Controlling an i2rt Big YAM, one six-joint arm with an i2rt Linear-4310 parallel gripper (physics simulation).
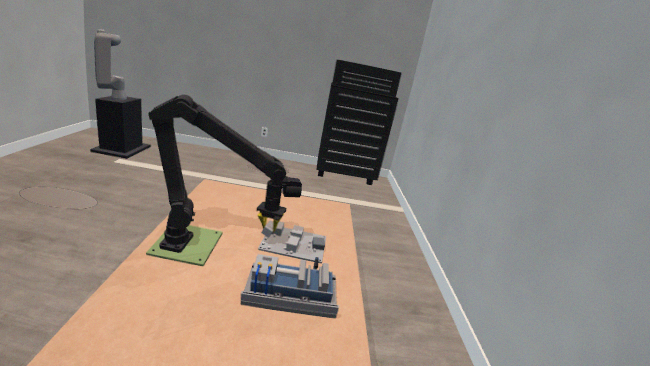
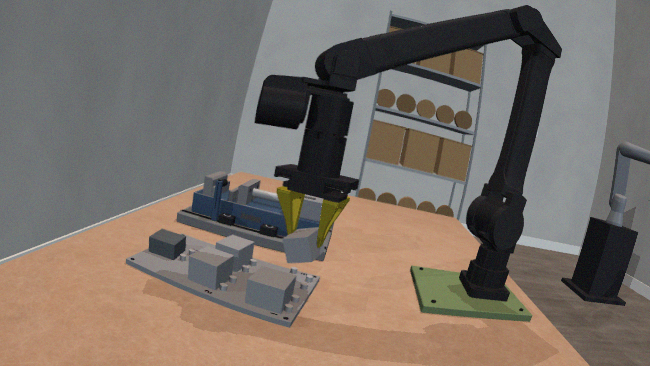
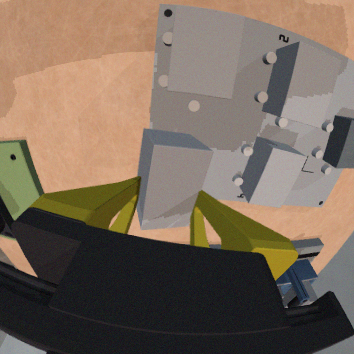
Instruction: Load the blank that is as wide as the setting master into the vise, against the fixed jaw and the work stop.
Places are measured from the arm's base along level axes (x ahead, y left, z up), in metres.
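Pixels of known places: gripper, fingertip midpoint: (image 1: 269, 229) (image 2: 304, 243) (image 3: 167, 189); arm's base at its link origin: (image 1: 177, 241) (image 2: 482, 288).
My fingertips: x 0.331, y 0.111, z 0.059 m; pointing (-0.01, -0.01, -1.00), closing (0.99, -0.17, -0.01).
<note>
Ahead of a thing's pixels: the offset from my fingertips to its top centre. "*": to the spot under its first point.
My gripper (image 1: 269, 229) (image 2: 305, 239) (image 3: 167, 189) is shut on a light grey block {dy +0.009, dx -0.001, dz +0.024 m} (image 2: 299, 247) (image 3: 176, 172). The block is tilted and held above the end of the grey plate {dy +0.041, dx +0.104, dz -0.062 m} (image 2: 140, 260) (image 3: 200, 125). Three light blocks stand on the plate: a large one {dy +0.095, dx +0.020, dz -0.027 m} (image 2: 270, 290) (image 3: 205, 55), a middle one {dy +0.085, dx +0.109, dz -0.027 m} (image 2: 210, 270) (image 3: 314, 85) and a smaller one {dy -0.002, dx +0.102, dz -0.027 m} (image 2: 235, 250) (image 3: 277, 175). A dark grey block {dy +0.043, dx +0.205, dz -0.038 m} (image 1: 318, 242) (image 2: 167, 244) (image 3: 345, 142) stands at the plate's far end. The blue vise {dy -0.239, dx +0.131, dz +0.029 m} (image 1: 317, 290) (image 2: 255, 216) has a gap between its end jaw (image 1: 324, 278) and inner jaw (image 1: 302, 275). A dark post {* dy -0.189, dx +0.198, dz +0.025 m} (image 1: 316, 263) stands beside the jaws.
Short pegs stand between the blocks on the plate. The vise sits on a grey base (image 1: 290, 305) (image 2: 200, 220), close beside the plate. Blue hoses {* dy -0.309, dx +0.057, dz +0.022 m} (image 1: 267, 280) run over the vise's other end. The arm stands on a green base plate (image 1: 211, 242) (image 2: 430, 295).
</note>
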